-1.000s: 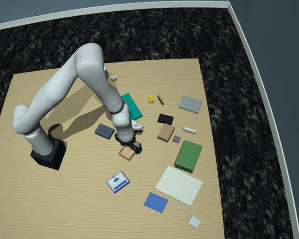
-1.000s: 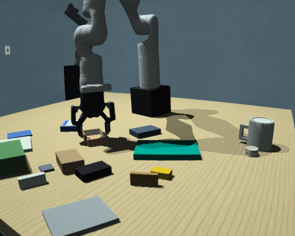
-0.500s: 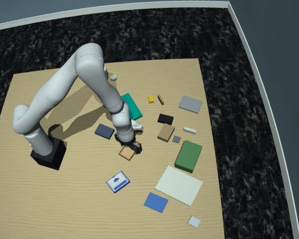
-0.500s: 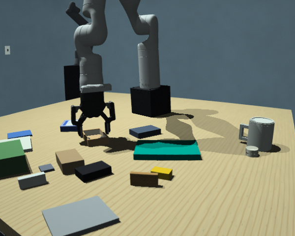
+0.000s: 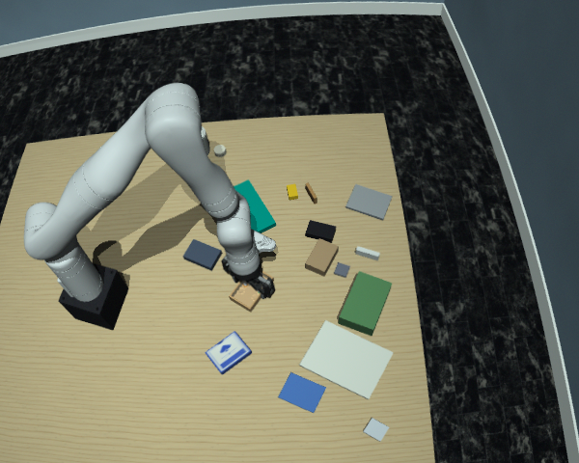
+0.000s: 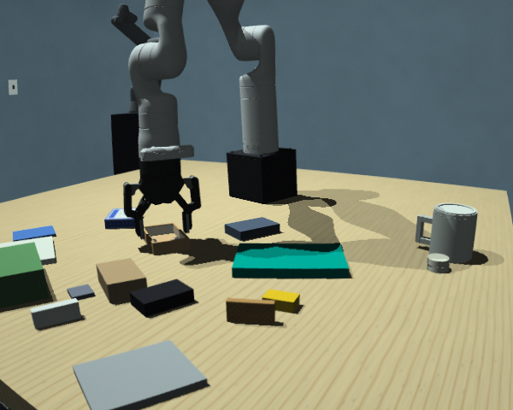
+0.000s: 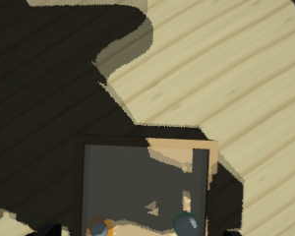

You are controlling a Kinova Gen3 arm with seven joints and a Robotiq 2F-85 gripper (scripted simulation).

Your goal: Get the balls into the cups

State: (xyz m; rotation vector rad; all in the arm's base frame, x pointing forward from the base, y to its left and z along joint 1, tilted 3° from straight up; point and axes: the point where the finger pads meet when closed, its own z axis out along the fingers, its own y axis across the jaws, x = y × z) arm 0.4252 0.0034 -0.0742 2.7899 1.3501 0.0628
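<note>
Now: hand 2 cm above the covered wooden puzzle. From my hand the other things lie so: tan block (19 cm ahead, 7 cm to the left, 1 cm below); then teal slab (1 cm behind, 25 cm to the left, 2 cm below); then dark blue block (13 cm behind, 12 cm to the left, 1 cm below).
</note>
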